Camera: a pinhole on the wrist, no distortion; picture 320 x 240 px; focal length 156.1 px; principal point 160.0 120.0 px. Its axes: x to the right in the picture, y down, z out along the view. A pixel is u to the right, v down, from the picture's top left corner.
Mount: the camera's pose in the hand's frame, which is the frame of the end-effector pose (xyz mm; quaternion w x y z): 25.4 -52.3 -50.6 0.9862 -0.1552 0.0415 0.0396
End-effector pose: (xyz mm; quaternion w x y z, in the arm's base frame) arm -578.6 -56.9 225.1 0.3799 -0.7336 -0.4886 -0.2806
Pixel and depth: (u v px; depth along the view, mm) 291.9 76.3 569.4
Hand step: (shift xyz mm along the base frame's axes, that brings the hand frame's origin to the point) 227.2 689.3 162.6
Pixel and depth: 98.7 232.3 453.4
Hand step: 316.3 81.7 -391.1
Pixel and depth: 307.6 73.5 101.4
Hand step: 9.2 113.8 89.1
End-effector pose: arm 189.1 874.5 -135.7 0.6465 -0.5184 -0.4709 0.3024
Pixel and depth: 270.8 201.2 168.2
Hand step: -1.7 182.7 -41.5
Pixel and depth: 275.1 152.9 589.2
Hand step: -187.7 670.8 -111.9
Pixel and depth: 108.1 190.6 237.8
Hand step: -144.0 50.0 -123.7
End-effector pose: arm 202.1 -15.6 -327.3 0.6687 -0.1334 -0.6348 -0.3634
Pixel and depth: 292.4 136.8 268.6
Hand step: -101.7 77.7 301.5
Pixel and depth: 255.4 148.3 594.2
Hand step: -196.0 333.4 538.6
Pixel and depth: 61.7 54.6 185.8
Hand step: -165.5 71.5 -63.2
